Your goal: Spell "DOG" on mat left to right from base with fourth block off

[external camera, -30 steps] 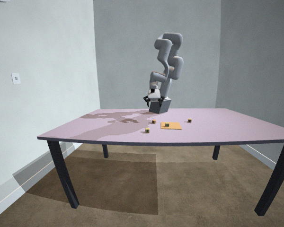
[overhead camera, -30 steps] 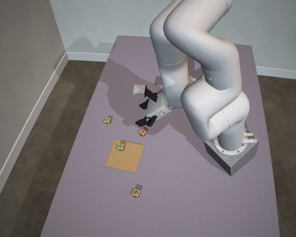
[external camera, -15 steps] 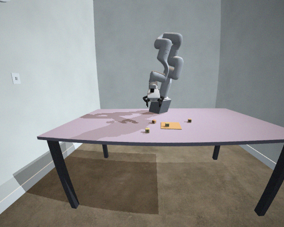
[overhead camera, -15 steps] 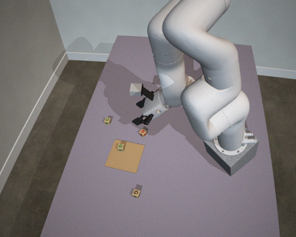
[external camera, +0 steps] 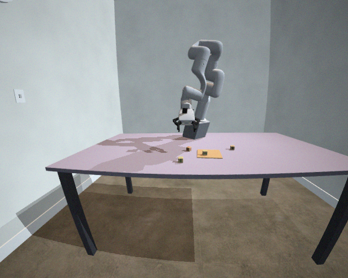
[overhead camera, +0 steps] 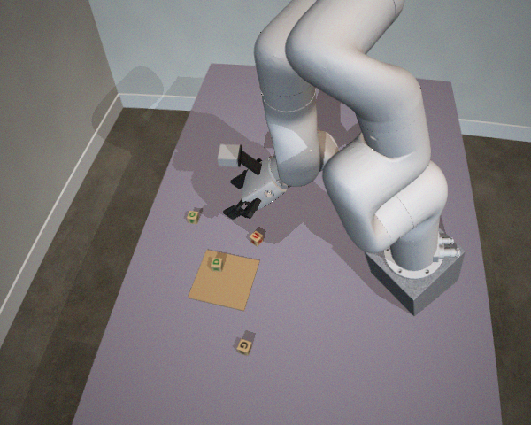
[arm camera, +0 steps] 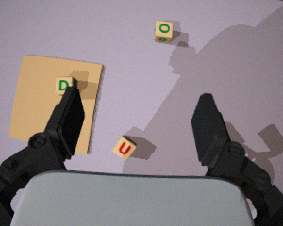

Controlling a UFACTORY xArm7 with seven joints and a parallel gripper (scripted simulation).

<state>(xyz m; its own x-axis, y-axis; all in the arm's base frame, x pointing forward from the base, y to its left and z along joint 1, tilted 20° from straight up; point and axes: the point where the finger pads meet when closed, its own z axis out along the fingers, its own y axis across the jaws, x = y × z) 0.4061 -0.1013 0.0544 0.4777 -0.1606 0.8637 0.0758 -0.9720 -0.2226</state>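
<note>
The D block lies 3 cm ahead of my hand, 11 cm to the left of it and 13 cm below it. Also, from my hand: G block 9 cm behind, 30 cm to the left, 14 cm below; mat 14 cm to the left, 15 cm below; O block 13 cm ahead, 2 cm to the right, 14 cm below.
</note>
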